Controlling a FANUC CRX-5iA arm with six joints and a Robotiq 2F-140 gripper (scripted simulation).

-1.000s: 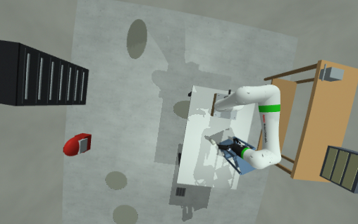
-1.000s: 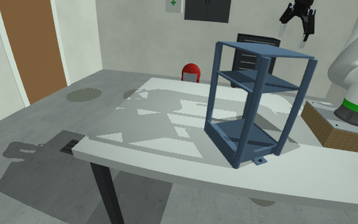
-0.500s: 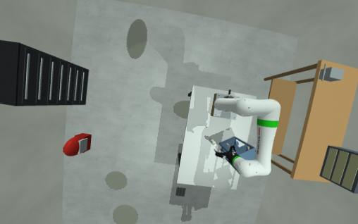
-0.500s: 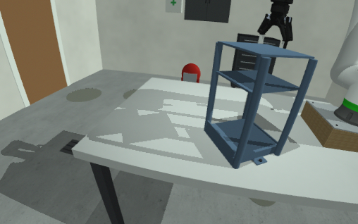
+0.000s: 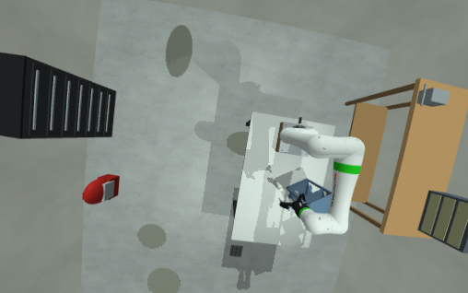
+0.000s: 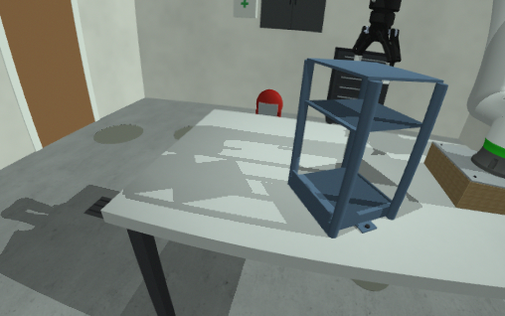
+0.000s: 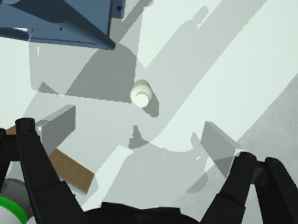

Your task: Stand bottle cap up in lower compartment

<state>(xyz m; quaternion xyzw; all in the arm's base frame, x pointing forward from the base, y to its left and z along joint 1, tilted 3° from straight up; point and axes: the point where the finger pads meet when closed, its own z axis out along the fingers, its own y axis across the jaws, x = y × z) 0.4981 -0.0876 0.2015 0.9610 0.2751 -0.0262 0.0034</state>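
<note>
My gripper is now 200 mm above the white bottle. The rest, counted from my hand: blue shelving unit 60 mm ahead, 290 mm to the left, 130 mm below.
</note>
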